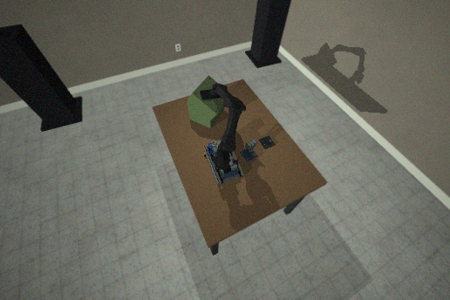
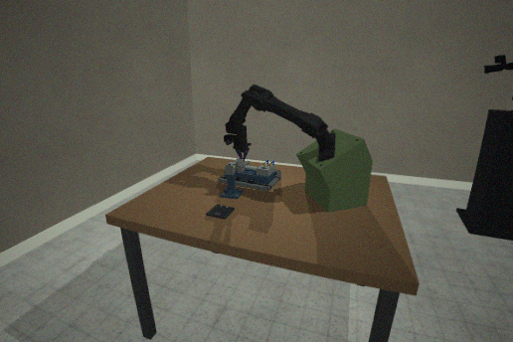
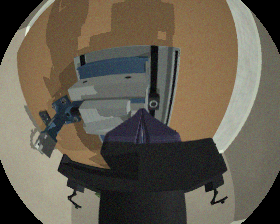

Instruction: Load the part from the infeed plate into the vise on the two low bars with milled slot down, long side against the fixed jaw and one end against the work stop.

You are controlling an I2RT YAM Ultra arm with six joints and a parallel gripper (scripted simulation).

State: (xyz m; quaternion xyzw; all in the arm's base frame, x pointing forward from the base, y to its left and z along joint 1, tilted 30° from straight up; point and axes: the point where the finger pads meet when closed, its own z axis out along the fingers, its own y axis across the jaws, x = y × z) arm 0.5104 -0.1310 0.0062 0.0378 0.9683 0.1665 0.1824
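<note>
The part is 5 cm to the left of my hand and 1 cm below it. Round my hand: vise 7 cm behind, 6 cm below, 5 cm to the left; then infeed plate 42 cm to the left, 10 cm behind, 9 cm below.
</note>
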